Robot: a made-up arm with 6 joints.
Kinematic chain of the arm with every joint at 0, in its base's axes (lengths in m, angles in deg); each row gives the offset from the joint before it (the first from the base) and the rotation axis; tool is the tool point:
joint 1: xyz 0 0 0.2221 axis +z
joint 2: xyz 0 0.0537 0 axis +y
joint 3: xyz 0 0 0.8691 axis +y
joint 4: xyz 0 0 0.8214 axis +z
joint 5: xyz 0 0 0 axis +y
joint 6: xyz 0 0 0.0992 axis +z
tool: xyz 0 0 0
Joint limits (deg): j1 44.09..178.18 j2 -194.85..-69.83 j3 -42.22..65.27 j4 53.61..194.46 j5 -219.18..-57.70 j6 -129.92..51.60
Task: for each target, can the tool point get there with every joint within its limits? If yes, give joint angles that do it. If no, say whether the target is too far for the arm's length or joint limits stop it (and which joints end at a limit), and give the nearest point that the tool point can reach.
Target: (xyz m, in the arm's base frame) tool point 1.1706 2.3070 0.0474
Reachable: no: too far | nearest point 0.4452 0.8773 -1.0516 | short by 1.944 m
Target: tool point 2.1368 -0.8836 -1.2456
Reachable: no: too far | nearest point 1.3645 -0.5642 -0.7151 | short by 0.990 m
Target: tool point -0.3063 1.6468 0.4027
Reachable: no: joint limits stop it (at a limit: joint 2, joint 3, joint 5) | nearest point -0.1615 0.8685 -0.9701 | short by 1.585 m
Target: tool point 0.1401 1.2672 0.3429
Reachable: no: joint limits stop it (at a limit: joint 2, joint 3, joint 5) | nearest point 0.0971 0.8780 -0.9701 | short by 1.370 m
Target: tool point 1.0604 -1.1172 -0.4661
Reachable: yes | joints 131.99 -115.55 5.14 72.32 -92.22 -12.07
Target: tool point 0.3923 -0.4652 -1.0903
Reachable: yes | joints 132.61 -178.32 48.54 139.15 -154.96 -4.52
